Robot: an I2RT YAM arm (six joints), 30 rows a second.
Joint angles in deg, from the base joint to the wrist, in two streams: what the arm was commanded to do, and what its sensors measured. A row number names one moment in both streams.
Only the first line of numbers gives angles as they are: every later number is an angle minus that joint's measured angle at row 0.
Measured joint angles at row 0: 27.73 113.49 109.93 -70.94 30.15 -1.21
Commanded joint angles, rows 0 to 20: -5.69 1.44 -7.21 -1.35 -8.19 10.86; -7.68 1.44 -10.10 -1.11 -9.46 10.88; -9.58 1.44 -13.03 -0.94 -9.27 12.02; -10.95 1.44 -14.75 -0.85 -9.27 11.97; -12.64 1.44 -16.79 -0.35 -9.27 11.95; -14.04 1.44 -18.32 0.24 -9.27 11.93; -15.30 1.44 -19.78 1.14 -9.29 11.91; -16.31 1.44 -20.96 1.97 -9.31 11.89; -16.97 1.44 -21.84 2.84 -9.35 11.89; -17.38 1.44 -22.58 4.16 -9.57 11.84; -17.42 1.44 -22.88 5.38 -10.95 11.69; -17.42 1.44 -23.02 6.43 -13.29 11.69; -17.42 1.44 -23.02 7.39 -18.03 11.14; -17.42 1.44 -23.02 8.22 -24.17 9.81; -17.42 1.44 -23.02 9.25 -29.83 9.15; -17.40 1.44 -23.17 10.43 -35.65 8.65; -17.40 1.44 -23.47 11.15 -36.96 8.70; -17.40 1.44 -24.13 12.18 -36.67 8.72; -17.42 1.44 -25.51 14.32 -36.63 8.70; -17.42 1.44 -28.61 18.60 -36.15 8.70; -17.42 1.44 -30.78 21.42 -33.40 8.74
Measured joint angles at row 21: -17.49 0.79 -26.38 17.53 -33.66 8.89
